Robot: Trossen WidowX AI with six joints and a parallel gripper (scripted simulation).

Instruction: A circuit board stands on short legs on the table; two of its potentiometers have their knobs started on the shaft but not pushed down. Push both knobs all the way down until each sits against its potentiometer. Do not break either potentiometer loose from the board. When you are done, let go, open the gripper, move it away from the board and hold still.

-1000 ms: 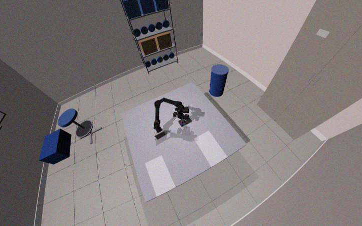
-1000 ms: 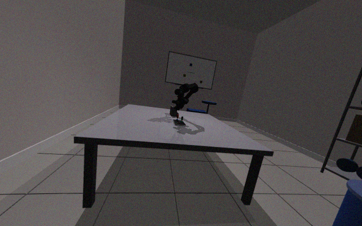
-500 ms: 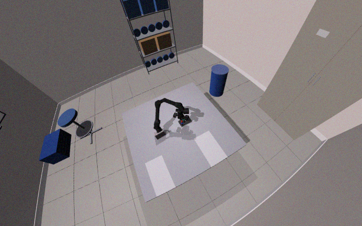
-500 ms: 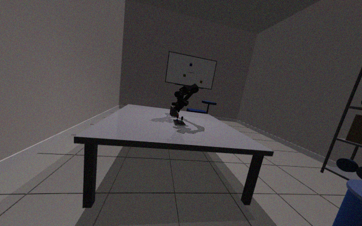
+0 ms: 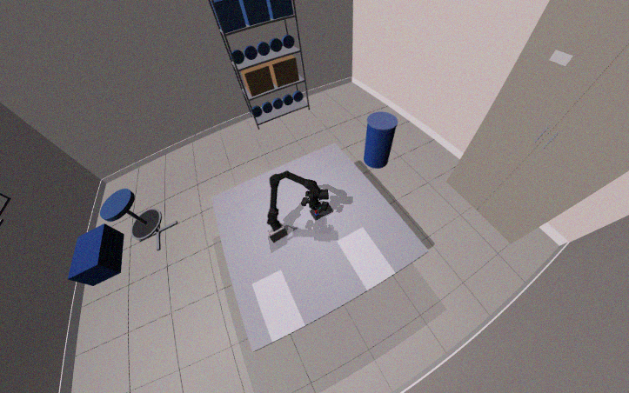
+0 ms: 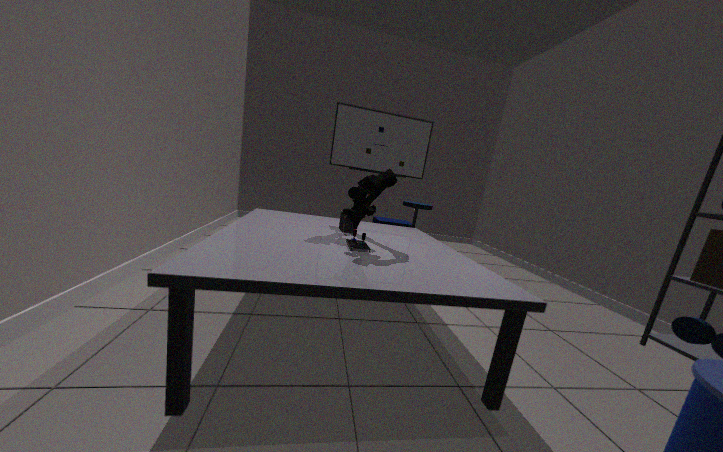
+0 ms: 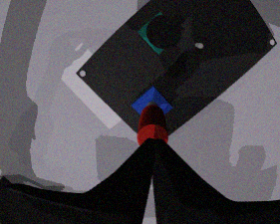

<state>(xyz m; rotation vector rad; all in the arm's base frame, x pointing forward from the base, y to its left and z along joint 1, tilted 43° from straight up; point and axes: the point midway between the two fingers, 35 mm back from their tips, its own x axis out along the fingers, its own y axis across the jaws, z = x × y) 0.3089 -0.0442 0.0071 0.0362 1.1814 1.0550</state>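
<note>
Now: the red knob 3 cm below my gripper tip. Also, from my gripper tip: black knob (5 cm ahead, 4 cm to the left, 3 cm below); teal potentiometer (5 cm ahead, 4 cm to the left, 4 cm below).
</note>
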